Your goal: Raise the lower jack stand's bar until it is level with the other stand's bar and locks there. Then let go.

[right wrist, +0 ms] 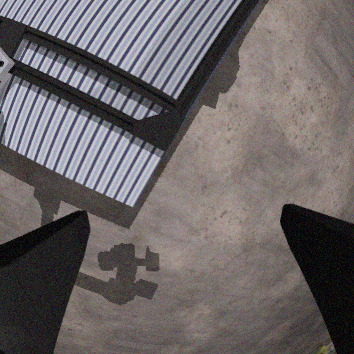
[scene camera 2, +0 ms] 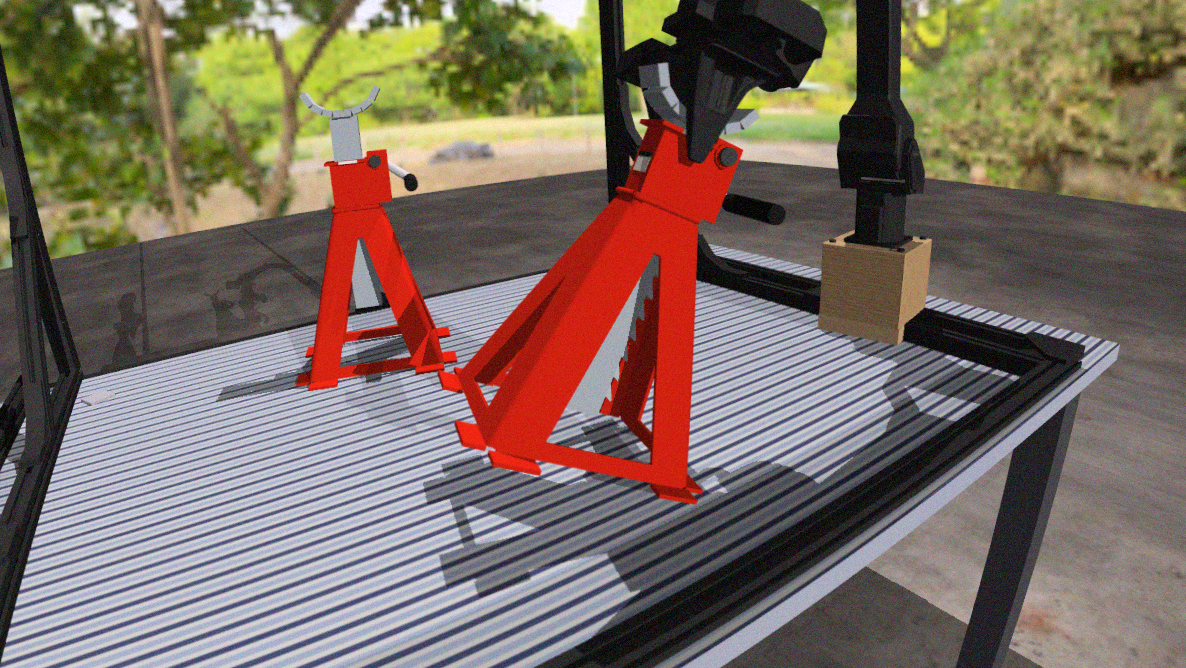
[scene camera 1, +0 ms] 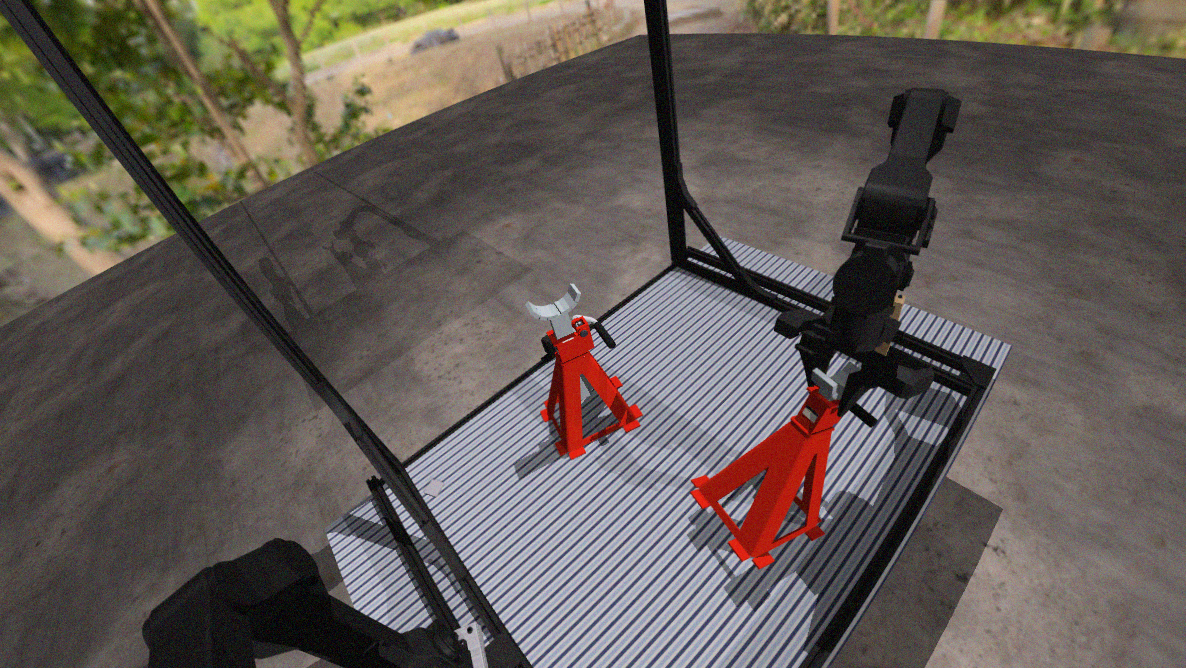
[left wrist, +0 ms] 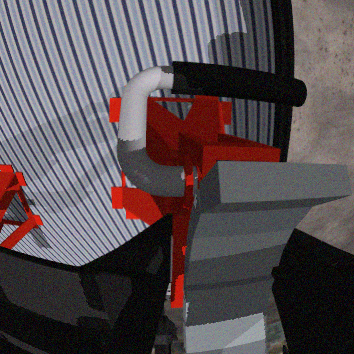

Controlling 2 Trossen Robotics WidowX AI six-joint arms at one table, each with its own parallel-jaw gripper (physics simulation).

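Frame: origin at the left arm's base, x ahead, y left, z up, level; metres.
Where they show: left gripper, fingertip midpoint: [scene camera 2: 679, 164] [scene camera 1: 826, 407] [left wrist: 218, 224]; right gripper, fingertip midpoint: [right wrist: 187, 219]; left arm's base at its link origin: [scene camera 2: 878, 240].
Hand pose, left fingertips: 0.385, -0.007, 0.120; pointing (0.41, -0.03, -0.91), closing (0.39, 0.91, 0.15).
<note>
Each offset is from my left fingertips to the centre of the thing, as dx, dy, dz. "spot": to the spot under its first point.
The near red jack stand [scene camera 1: 776, 489] [scene camera 2: 572, 331] [left wrist: 205, 117] is tilted, leaning right in scene camera 2; which feet touch the table is unclear. Its grey bar @[+0.027, -0.018, -0.057] [scene camera 1: 823, 382] [scene camera 2: 654, 87] [left wrist: 235, 270] has its curved top close to the red collar. My left gripper [scene camera 1: 829, 385] [scene camera 2: 695, 142] [left wrist: 218, 224] is shut on this bar, just under the curved top. The far stand [scene camera 1: 571, 406] [scene camera 2: 356, 186] [left wrist: 6, 182] stands upright, with a length of grey bar @[+0.039, -0.412, -0.041] [scene camera 1: 562, 324] [scene camera 2: 345, 137] showing above its collar. My right gripper [right wrist: 187, 219] is open and empty, away from both stands.
The near stand's black handle @[spot: -0.033, +0.045, -0.028] [scene camera 1: 863, 414] [scene camera 2: 756, 209] [left wrist: 240, 82] sticks out beside its collar. A wooden block [scene camera 1: 894, 321] [scene camera 2: 871, 286] sits under the left arm's base. Black frame posts [scene camera 1: 661, 124] [scene camera 2: 612, 91] rise from the striped table's edges. My right arm [scene camera 1: 240, 609] is at the lower left of scene camera 1.
</note>
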